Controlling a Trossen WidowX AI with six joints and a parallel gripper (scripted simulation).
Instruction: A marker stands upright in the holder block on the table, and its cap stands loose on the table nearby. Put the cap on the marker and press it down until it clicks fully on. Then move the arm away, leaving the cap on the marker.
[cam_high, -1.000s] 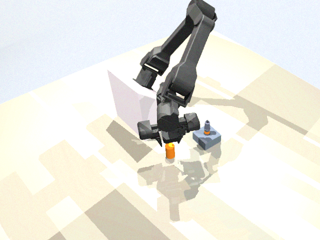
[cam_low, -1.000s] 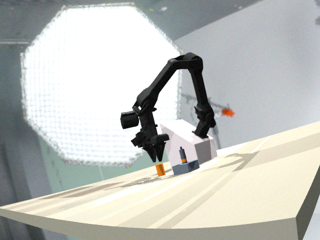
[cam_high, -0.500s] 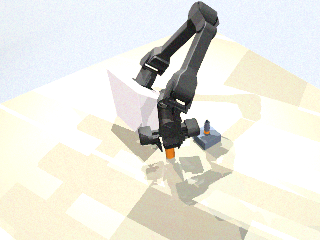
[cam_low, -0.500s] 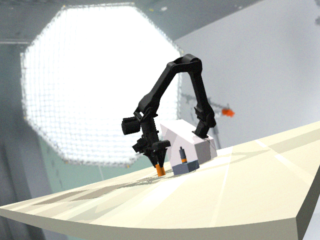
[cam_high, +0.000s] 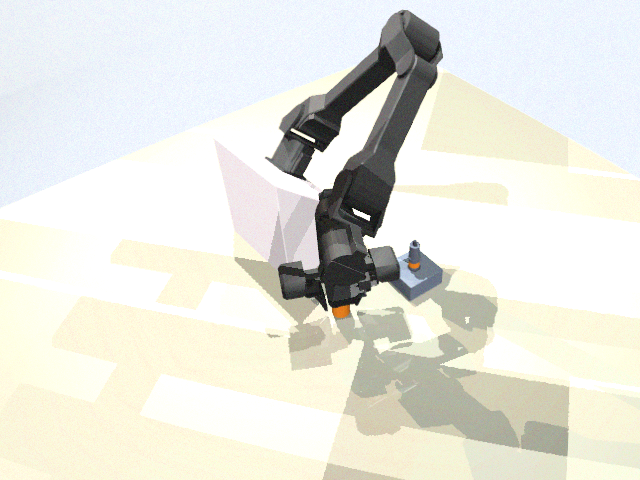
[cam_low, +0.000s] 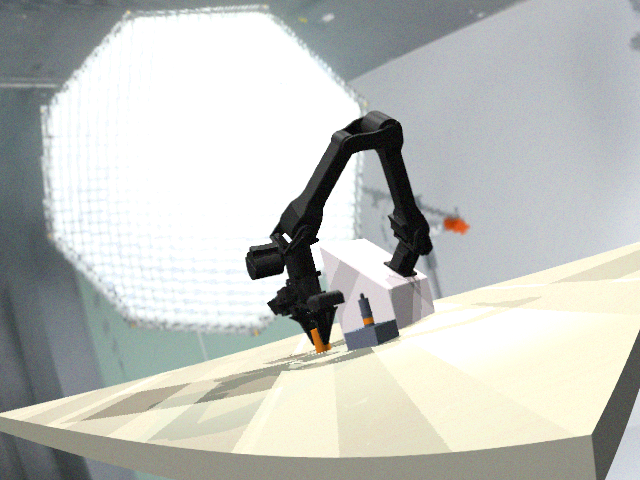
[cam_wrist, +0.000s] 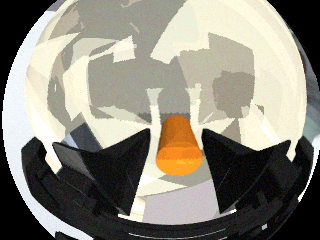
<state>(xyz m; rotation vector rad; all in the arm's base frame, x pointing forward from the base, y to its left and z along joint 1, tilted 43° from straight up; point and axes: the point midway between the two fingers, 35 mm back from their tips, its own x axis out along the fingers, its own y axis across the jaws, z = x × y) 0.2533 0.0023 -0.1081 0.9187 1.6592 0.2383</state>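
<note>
Now: gripper tip 1 cm below the cap. Also, from my gripper tip: holder block: 2 cm ahead, 14 cm to the left.
</note>
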